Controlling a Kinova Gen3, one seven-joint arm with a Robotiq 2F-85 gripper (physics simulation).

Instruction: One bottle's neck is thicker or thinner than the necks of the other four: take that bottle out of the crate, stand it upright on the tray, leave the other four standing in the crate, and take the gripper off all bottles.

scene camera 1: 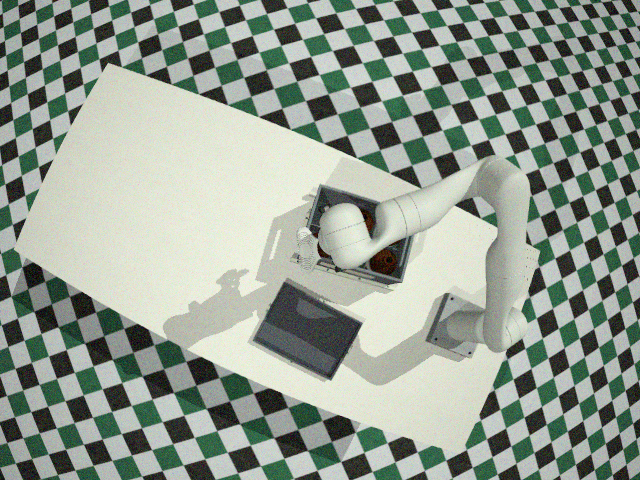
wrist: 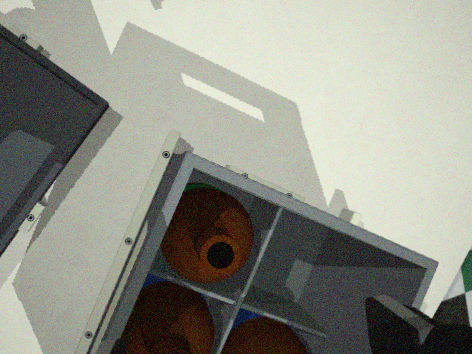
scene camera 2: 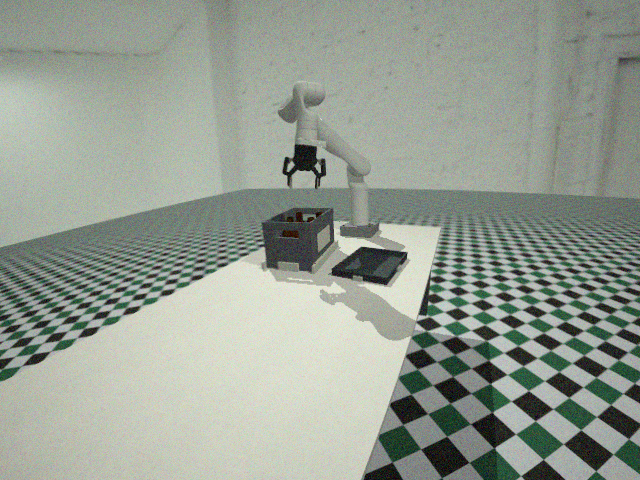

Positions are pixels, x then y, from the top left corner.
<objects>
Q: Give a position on a dark tray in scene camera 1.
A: At 306,331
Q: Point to a dark tray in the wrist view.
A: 54,113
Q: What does my gripper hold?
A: Nothing.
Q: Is my gripper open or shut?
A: Open.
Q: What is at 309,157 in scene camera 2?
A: My gripper.
</objects>
